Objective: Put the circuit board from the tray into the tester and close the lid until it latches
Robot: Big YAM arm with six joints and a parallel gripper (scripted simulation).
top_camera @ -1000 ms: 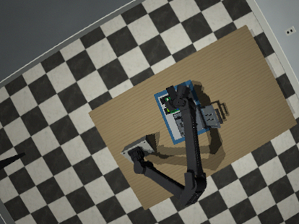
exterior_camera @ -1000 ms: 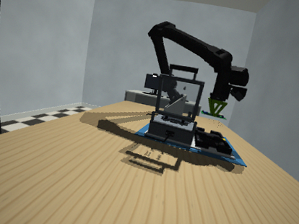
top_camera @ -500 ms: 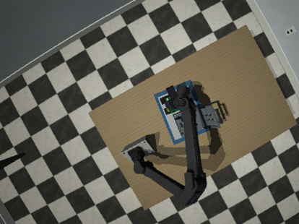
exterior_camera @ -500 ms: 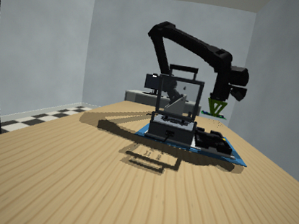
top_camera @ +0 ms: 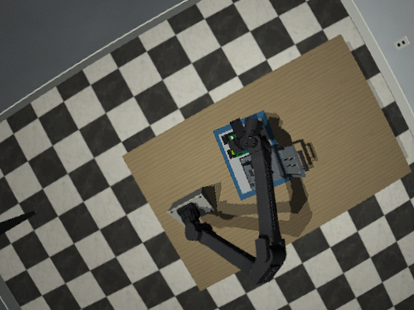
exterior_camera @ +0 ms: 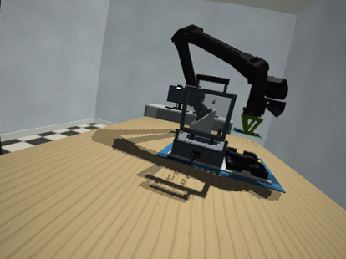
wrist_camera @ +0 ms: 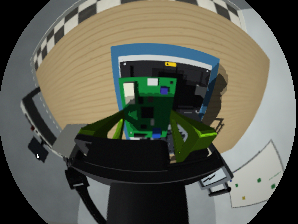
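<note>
Right now my hand is 50 mm short of the tester plate, 160 mm to the left of it and 50 mm above it. Also, from my hand: green circuit board: right at my hand; then clear lid: 170 mm ahead, 180 mm to the right, 60 mm above.
</note>
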